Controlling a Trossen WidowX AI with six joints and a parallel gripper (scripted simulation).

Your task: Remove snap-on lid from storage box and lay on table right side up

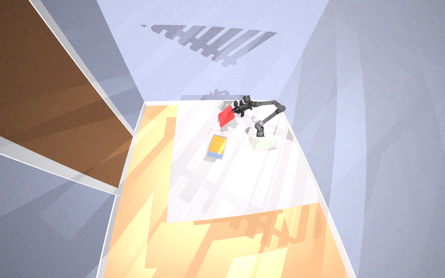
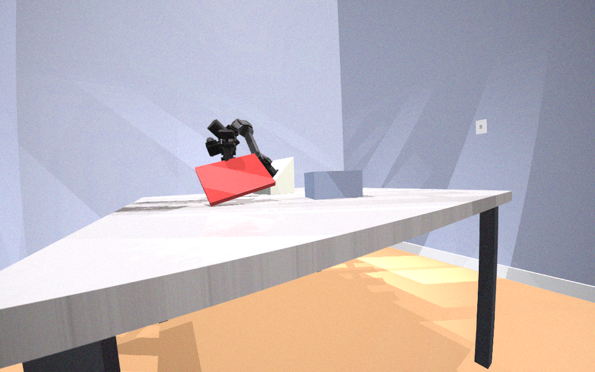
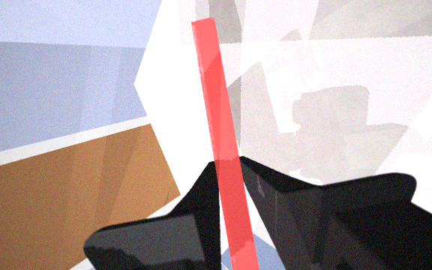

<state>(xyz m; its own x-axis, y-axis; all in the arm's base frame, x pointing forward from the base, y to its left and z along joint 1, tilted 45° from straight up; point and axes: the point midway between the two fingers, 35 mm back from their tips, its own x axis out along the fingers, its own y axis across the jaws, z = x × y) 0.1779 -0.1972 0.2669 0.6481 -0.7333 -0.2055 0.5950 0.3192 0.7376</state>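
Now: the red lid 6 cm ahead of my gripper tip, 5 cm below it and 1 cm to the left of it. Also, from my gripper tip: blue-grey storage box: 34 cm to the left, 23 cm ahead, 10 cm below.
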